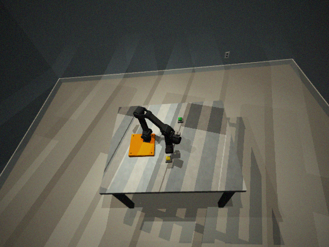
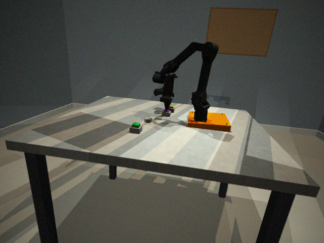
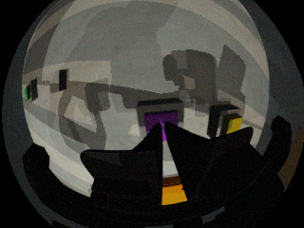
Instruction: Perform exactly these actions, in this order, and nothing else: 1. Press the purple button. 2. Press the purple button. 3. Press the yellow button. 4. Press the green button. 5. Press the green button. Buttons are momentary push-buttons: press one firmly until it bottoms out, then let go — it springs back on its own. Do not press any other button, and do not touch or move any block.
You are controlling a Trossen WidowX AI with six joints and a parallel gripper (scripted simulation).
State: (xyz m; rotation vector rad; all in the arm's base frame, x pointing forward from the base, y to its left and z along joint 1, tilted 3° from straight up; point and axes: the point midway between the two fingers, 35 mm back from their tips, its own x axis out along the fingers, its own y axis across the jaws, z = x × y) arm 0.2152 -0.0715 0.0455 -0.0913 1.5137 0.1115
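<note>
My gripper tip is now 10 mm above the purple button. The rest, counted from my gripper tip: yellow button: 100 mm to the right; small grey block: 60 mm ahead, 160 mm to the left, 20 mm below; green button: 60 mm ahead, 320 mm to the left.
</note>
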